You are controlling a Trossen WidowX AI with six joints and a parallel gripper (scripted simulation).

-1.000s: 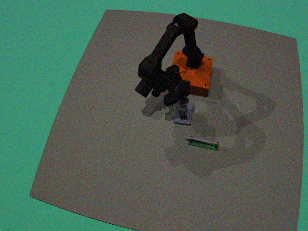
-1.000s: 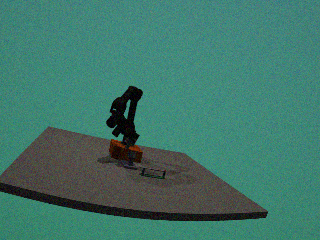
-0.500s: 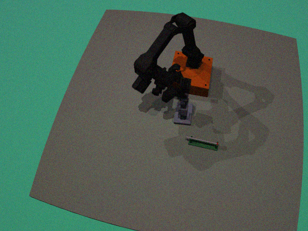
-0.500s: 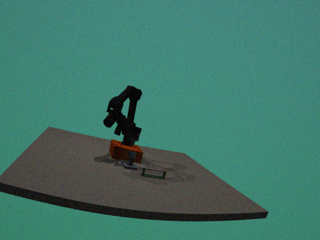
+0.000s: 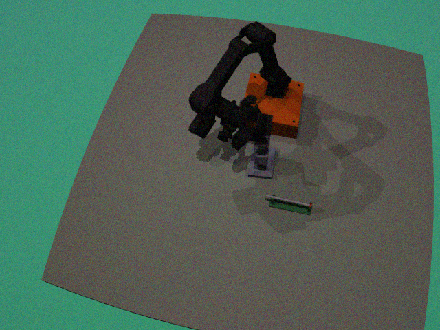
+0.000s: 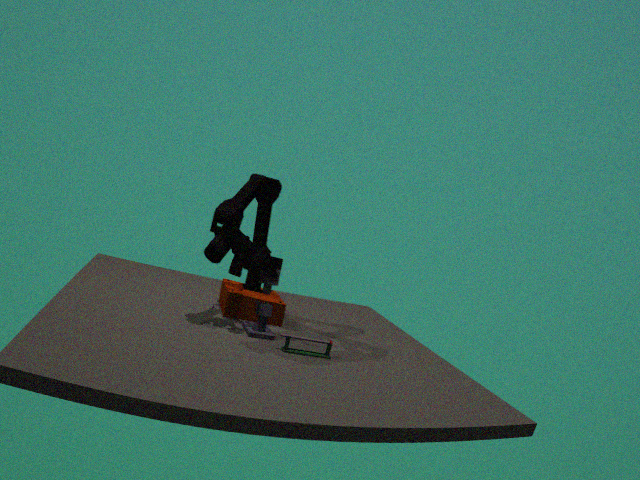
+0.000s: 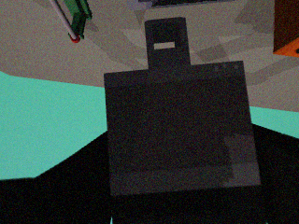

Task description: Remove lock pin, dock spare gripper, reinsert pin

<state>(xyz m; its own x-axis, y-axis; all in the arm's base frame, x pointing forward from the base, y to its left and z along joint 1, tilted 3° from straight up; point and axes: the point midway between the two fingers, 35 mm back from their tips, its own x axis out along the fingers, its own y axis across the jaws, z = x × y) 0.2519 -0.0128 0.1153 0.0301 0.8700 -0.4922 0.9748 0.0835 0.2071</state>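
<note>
Right now the green rack is 160 mm below my gripper tip, 130 mm ahead of it and 110 mm to the left of it. Also, from my gripper tip: spare gripper 10 mm to the right; then grey mount 130 mm below, 10 mm to the right, 10 mm ahead.
</note>
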